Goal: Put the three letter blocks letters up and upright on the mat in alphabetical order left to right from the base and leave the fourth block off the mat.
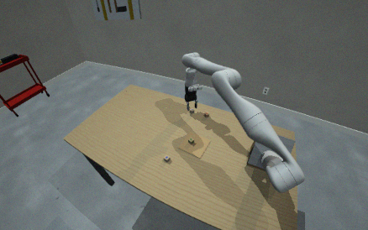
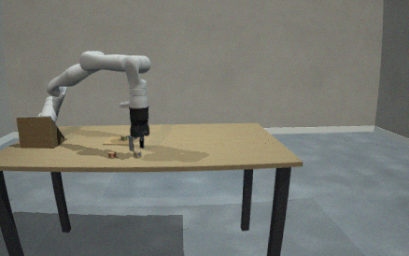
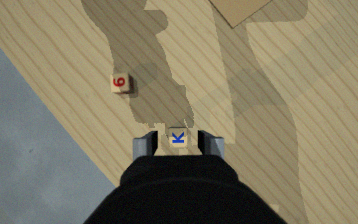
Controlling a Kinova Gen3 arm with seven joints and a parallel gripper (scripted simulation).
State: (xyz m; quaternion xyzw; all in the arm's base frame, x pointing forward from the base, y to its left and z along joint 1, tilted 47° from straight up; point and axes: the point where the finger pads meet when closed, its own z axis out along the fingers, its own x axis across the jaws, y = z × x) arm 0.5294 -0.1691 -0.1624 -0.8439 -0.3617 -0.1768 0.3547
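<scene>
The blue K block lies 40 mm below my hand. The rest, counted from my hand: reddish block (110 mm behind, 40 mm below, 10 mm to the right); tan mat (250 mm to the left, 130 mm behind, 50 mm below); green P block (250 mm to the left, 100 mm behind, 30 mm below).
</scene>
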